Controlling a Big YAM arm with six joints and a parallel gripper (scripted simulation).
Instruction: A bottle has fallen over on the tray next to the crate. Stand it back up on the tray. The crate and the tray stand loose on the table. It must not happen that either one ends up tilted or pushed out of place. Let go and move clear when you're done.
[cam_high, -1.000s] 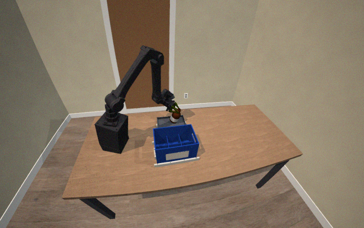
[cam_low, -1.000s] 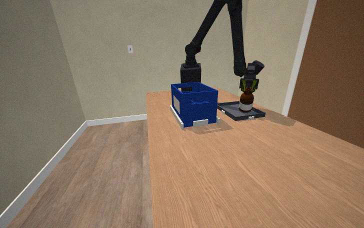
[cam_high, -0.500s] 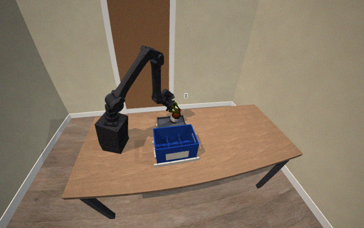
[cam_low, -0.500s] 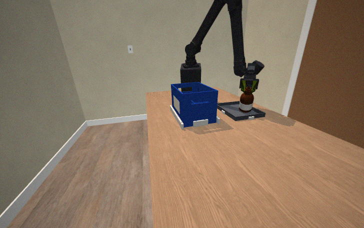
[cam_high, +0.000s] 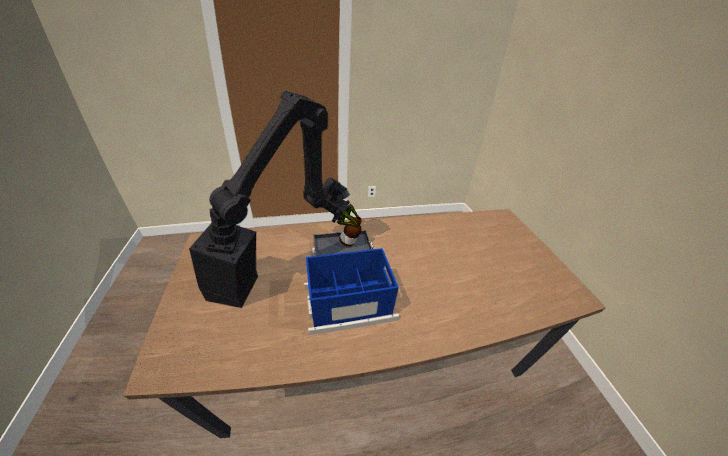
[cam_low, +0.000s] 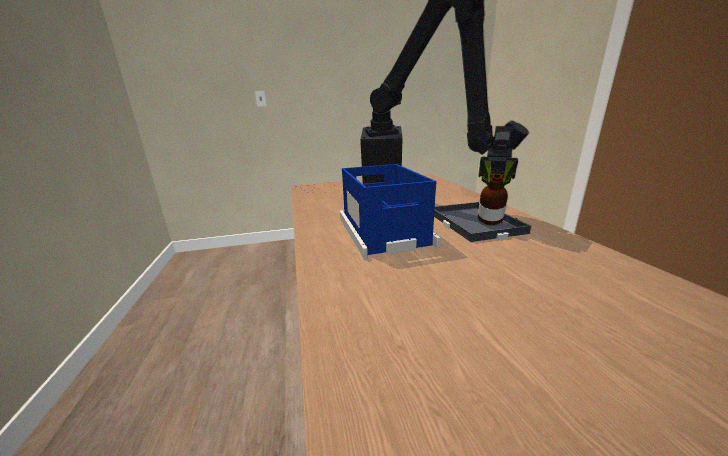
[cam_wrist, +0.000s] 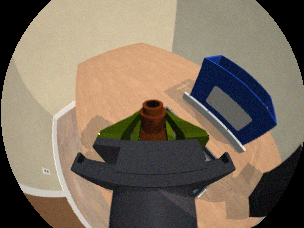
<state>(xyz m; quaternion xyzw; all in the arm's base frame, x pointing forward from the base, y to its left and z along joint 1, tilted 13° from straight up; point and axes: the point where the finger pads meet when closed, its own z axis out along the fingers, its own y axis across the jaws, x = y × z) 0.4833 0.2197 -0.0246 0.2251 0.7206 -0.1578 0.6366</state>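
My gripper is now 50 mm above the brown bottle, 20 mm past it and 10 mm to the right of it. Also, from my hand: dark grey tray (130 mm below, 60 mm behind, 10 mm to the right); blue crate (310 mm to the right, 60 mm below, 60 mm behind).
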